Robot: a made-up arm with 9 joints. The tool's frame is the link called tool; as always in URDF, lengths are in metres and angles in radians. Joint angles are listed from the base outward.
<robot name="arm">
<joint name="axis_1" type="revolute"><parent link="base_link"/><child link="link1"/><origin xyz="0 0 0.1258"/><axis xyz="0 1 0"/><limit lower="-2.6" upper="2.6"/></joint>
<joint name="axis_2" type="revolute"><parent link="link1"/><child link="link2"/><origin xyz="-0.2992 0.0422 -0.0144"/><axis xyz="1 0 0"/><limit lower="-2.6" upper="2.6"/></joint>
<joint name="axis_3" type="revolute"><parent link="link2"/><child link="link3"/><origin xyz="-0.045 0.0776 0.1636"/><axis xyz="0 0 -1"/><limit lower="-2.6" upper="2.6"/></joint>
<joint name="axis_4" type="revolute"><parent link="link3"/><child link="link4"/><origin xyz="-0.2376 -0.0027 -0.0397"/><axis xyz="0 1 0"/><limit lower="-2.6" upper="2.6"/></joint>
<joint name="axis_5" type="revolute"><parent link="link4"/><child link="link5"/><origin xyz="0.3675 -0.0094 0.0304"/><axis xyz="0 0 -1"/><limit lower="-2.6" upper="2.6"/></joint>
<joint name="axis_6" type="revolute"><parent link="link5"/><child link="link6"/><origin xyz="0.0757 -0.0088 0.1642"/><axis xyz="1 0 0"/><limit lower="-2.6" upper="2.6"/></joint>
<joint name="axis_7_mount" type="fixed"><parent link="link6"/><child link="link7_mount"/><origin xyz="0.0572 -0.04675 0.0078"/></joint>
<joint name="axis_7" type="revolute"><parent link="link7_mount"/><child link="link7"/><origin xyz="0.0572 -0.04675 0.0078"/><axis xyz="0 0 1"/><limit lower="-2.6" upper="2.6"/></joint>
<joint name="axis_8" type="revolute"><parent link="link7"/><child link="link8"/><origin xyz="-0.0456 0.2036 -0.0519"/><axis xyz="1 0 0"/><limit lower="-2.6" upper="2.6"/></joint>
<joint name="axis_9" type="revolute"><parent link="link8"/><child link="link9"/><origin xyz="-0.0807 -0.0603 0.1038"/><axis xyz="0 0 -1"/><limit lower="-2.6" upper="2.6"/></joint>
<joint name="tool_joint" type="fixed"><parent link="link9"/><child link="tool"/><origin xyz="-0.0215 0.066 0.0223"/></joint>
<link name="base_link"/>
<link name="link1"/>
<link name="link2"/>
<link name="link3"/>
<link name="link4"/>
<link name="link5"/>
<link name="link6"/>
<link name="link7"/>
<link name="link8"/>
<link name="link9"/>
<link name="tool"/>
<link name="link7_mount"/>
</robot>
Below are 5 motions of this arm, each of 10 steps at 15 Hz.
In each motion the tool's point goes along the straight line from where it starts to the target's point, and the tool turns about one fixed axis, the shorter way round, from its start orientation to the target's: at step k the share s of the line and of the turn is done. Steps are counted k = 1, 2, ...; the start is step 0. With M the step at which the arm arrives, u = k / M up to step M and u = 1 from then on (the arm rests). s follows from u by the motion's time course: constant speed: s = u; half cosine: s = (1 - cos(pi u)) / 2; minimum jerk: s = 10 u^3 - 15 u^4 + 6 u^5.
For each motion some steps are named. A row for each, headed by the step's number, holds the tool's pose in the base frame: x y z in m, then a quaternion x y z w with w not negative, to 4 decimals.
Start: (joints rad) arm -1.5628 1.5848 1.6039 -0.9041 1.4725 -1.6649 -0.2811 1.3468 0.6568
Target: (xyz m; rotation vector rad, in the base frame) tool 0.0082 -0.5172 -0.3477 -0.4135 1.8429 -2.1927
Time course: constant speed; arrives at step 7
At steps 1, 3, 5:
1: -0.1856 -0.4889 -0.3395 0.3226 0.4680 -0.8115 0.1355
3: -0.1210 -0.4983 -0.3423 0.1711 0.5381 -0.8141 0.1353
5: -0.0564 -0.5078 -0.3450 0.0149 0.5933 -0.7941 0.1312

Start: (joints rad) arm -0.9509 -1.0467 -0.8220 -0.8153 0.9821 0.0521 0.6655 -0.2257 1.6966
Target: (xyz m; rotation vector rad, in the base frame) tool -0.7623 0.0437 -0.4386 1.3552 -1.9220 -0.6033
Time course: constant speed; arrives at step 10
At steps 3, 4, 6, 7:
3: -0.6147 0.3809 -0.1505 0.2599 -0.7499 -0.3455 0.5007
4: -0.6358 0.3327 -0.1917 0.2999 -0.7536 -0.3314 0.4820
6: -0.6779 0.2364 -0.2740 0.3777 -0.7562 -0.3010 0.4414
7: -0.6990 0.1882 -0.3151 0.4155 -0.7550 -0.2849 0.4197

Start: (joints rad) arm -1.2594 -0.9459 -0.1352 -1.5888 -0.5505 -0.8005 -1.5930 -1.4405 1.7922
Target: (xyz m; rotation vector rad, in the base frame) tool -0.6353 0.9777 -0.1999 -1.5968 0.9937 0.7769
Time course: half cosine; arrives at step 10
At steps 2, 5, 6, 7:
2: -0.5843 0.9480 -0.5669 -0.6929 0.3386 0.3167 0.5522
5: -0.6071 0.9613 -0.4028 -0.6822 0.3733 0.3206 0.5407
6: -0.6158 0.9664 -0.3401 -0.6779 0.3864 0.3220 0.5362
7: -0.6237 0.9709 -0.2835 -0.6738 0.3982 0.3232 0.5320

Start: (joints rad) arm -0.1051 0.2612 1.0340 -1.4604 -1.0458 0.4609 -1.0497 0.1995 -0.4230
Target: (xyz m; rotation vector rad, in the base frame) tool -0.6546 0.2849 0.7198 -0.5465 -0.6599 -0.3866
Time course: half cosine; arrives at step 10
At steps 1, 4, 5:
1: -0.4782 0.5160 0.7949 -0.0825 -0.4998 -0.2011 0.8384
4: -0.5363 0.4400 0.7702 -0.1433 -0.4432 -0.1977 0.8625
5: -0.5642 0.4033 0.7583 -0.1722 -0.4147 -0.1956 0.8718

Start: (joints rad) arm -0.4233 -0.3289 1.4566 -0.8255 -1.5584 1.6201 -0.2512 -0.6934 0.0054
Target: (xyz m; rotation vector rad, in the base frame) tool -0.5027 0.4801 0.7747 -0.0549 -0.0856 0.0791
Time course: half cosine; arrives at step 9
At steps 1, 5, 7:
1: -0.4788 0.5858 0.5458 -0.1009 -0.1317 -0.0750 0.9833
5: -0.4925 0.5251 0.6772 -0.0589 -0.0809 -0.0093 0.9949
7: -0.4998 0.4929 0.7471 -0.0364 -0.0536 0.0257 0.9976

